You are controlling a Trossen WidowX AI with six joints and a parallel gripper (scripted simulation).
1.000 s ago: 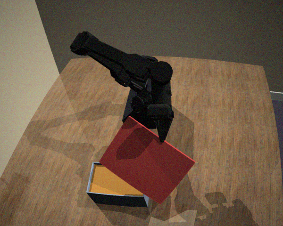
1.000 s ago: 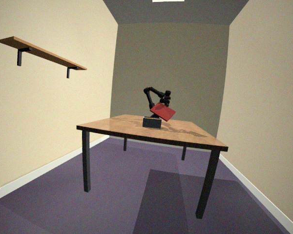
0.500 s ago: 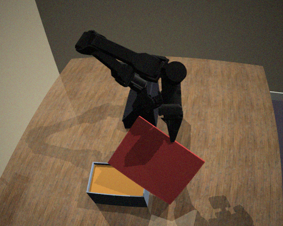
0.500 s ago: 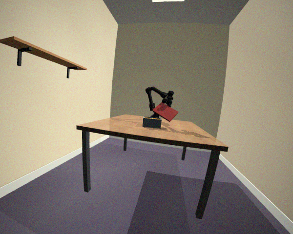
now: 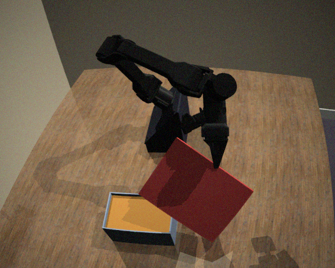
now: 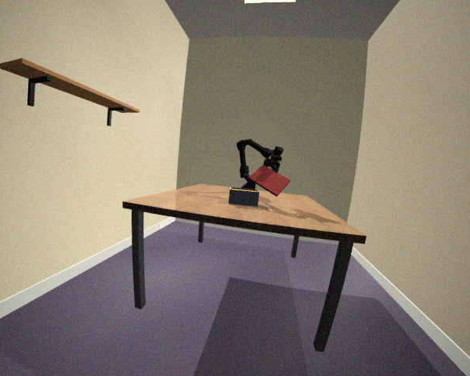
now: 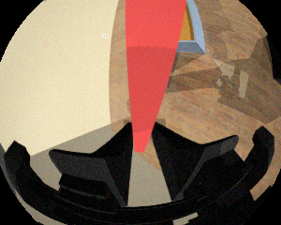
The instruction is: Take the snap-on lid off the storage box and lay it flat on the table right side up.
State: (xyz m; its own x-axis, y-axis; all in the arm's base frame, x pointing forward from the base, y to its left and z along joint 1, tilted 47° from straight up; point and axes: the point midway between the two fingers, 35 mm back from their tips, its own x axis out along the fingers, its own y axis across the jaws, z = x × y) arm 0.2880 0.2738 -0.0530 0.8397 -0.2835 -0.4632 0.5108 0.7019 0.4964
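The red lid lies 50 mm ahead of my gripper tip, 40 mm to the right of it and 40 mm below it. From my gripper tip the other things lie so: storage box: 210 mm to the right, 180 mm below, 90 mm ahead.
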